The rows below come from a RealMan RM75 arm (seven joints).
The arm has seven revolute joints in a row. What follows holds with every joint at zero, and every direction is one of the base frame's.
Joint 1 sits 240.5 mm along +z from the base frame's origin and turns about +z.
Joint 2 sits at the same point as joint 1 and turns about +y.
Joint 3 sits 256.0 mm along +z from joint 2 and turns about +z.
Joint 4 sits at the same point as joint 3 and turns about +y.
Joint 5 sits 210.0 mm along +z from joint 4 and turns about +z.
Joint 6 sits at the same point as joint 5 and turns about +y.
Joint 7 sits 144.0 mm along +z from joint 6 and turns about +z.
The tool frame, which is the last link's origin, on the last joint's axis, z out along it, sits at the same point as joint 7; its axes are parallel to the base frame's.
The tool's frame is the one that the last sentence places.
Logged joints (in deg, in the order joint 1, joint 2, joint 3, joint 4, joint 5, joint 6, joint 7), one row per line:
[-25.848 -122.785 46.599 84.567 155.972 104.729 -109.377]
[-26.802 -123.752 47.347 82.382 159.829 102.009 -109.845]
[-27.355 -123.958 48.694 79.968 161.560 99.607 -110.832]
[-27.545 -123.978 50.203 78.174 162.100 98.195 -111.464]
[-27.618 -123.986 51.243 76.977 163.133 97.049 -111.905]
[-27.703 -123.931 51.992 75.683 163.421 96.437 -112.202]
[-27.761 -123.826 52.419 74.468 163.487 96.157 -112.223]
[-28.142 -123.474 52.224 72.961 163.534 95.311 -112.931]
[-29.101 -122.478 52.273 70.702 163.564 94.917 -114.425]
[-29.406 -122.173 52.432 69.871 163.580 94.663 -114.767]
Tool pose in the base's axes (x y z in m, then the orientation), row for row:
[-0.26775 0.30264 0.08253 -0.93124 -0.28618 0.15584 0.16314]
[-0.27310 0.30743 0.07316 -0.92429 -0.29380 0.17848 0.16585]
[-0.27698 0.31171 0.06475 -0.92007 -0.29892 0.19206 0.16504]
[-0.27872 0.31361 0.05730 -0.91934 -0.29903 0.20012 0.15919]
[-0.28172 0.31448 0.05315 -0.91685 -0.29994 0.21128 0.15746]
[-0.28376 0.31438 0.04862 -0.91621 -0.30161 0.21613 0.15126]
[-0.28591 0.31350 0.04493 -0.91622 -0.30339 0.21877 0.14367]
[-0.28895 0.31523 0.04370 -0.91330 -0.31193 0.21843 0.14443]
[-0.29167 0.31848 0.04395 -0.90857 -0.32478 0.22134 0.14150]
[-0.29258 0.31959 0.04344 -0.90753 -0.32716 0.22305 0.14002]
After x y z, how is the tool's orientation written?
As a quaternion, x y z w.
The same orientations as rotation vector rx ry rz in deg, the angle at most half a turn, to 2 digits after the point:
[-152.17 -46.76 25.47]
[-150.81 -47.94 29.12]
[-150.19 -48.80 31.35]
[-150.56 -48.97 32.77]
[-150.29 -49.17 34.63]
[-150.71 -49.61 35.55]
[-151.35 -50.12 36.14]
[-150.81 -51.51 36.07]
[-150.27 -53.72 36.61]
[-150.23 -54.16 36.92]

